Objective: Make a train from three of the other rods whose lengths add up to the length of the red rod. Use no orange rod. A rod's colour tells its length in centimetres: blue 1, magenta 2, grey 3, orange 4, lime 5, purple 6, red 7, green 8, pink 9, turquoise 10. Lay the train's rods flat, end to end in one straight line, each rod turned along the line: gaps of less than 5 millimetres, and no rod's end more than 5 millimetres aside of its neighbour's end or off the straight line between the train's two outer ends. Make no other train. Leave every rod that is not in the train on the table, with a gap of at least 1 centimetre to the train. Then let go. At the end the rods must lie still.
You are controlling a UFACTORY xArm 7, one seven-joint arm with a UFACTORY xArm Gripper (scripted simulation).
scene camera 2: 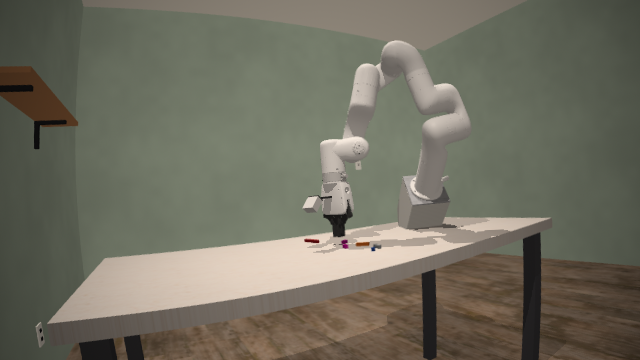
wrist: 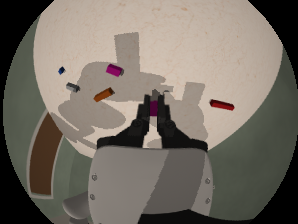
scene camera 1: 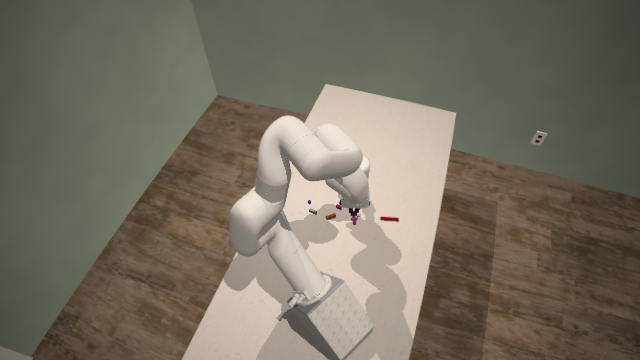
I see my gripper (scene camera 2: 339, 236).
My gripper also shows in the wrist view (wrist: 153, 102).
